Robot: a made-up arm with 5 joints.
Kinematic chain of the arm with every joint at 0, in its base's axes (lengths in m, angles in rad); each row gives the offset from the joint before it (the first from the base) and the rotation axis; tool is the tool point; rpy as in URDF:
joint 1: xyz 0 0 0.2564 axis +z
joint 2: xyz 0 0 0 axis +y
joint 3: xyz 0.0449 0 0.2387 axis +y
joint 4: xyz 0.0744 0 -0.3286 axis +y
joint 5: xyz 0.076 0 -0.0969 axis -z
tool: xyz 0 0 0 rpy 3.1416 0 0
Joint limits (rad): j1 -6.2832..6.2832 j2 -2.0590..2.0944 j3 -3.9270..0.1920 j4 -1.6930..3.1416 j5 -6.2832..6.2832
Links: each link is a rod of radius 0.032 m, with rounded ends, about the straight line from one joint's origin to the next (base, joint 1, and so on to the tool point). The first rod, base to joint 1, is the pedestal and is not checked.
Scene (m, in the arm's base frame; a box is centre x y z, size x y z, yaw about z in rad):
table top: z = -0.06
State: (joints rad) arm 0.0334 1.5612 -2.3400 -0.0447 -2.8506
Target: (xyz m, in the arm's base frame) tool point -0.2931 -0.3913 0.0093
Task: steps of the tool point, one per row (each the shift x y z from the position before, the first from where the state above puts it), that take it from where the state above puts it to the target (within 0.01 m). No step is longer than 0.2 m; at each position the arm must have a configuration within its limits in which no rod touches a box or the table.
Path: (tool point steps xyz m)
1: -0.0295 -0.1772 -0.0050
2: -0.0787 -0.1580 -0.0040
3: -0.1189 -0.1251 -0.0029
4: -0.1465 -0.0823 -0.0020
5: -0.1593 -0.0342 -0.0010
6: -0.1564 0.0140 -0.0001
7: -0.1391 0.0577 0.0006
8: -0.1100 0.0922 0.0016

